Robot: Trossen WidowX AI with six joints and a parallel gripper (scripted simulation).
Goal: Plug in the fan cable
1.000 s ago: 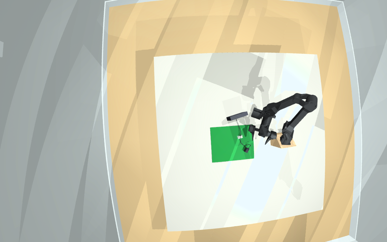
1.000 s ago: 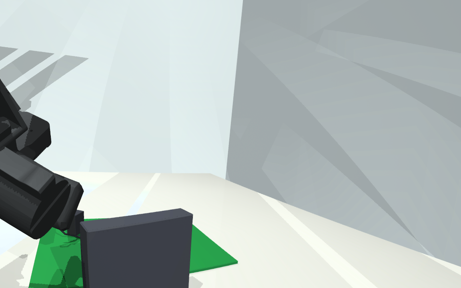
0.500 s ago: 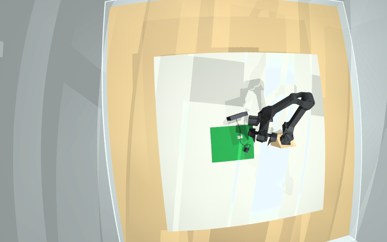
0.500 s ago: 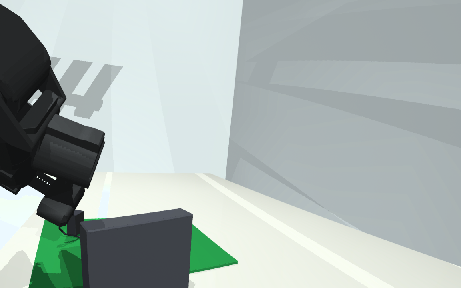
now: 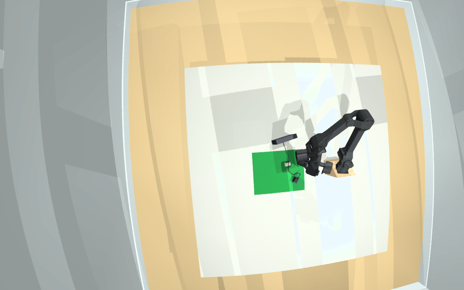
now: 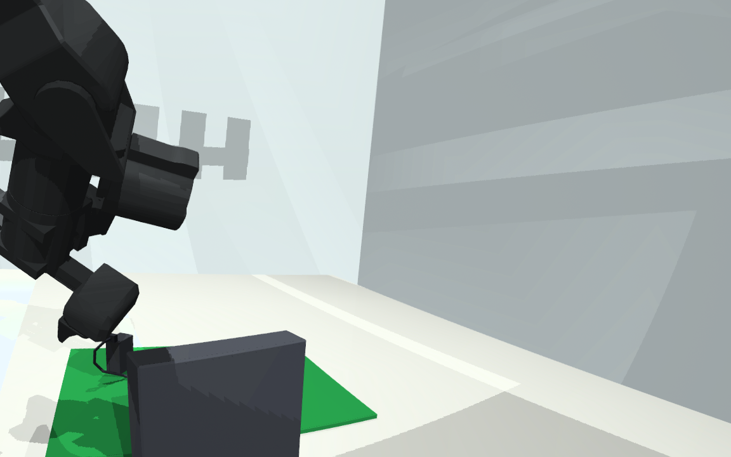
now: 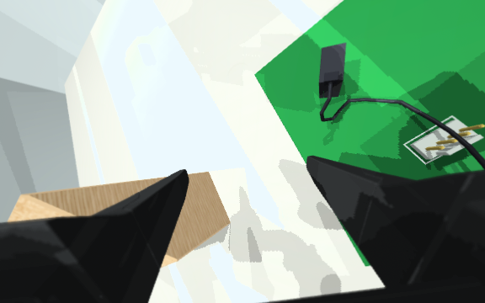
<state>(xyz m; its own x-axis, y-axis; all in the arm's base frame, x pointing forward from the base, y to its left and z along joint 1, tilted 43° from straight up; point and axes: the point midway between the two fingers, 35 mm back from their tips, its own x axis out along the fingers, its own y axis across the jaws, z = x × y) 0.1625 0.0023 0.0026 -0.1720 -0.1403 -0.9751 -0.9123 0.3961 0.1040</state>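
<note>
Now: gripper tip 90 mm short of the black plug, 60 mm to the right of it and 60 mm above it. The rest, counted from my gripper tip: black fan (170 mm ahead, 160 mm to the right, 30 mm below); green board (180 mm ahead, 20 mm to the left, 100 mm below); white four-pin header (130 mm ahead, 30 mm to the right, 90 mm below).
</note>
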